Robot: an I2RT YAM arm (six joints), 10 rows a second.
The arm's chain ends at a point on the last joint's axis. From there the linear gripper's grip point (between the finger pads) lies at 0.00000 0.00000 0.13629 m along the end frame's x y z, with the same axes.
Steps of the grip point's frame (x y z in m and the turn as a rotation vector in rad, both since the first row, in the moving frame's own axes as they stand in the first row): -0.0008 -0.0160 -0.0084 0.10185 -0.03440 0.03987; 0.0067 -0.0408 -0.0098 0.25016 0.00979 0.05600; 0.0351 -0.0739 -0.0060 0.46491 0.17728 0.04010; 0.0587 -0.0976 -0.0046 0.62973 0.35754 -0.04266; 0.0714 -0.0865 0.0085 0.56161 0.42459 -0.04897; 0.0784 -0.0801 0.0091 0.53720 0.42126 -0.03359; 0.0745 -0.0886 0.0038 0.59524 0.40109 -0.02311; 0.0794 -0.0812 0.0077 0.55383 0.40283 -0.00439; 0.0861 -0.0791 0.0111 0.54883 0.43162 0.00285
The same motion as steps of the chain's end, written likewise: 0.0036 -0.0021 -0.0076 0.10185 -0.03440 0.03987; 0.0044 -0.0071 -0.0056 0.25016 0.00979 0.05600; 0.0107 -0.0136 0.0105 0.46491 0.17728 0.04010; 0.0159 -0.0181 0.0296 0.62973 0.35754 -0.04266; 0.0200 -0.0148 0.0409 0.56161 0.42459 -0.04897; 0.0265 -0.0115 0.0396 0.53720 0.42126 -0.03359; 0.0253 -0.0137 0.0374 0.59524 0.40109 -0.02311; 0.0288 -0.0114 0.0384 0.55383 0.40283 -0.00439; 0.0318 -0.0103 0.0430 0.54883 0.43162 0.00285
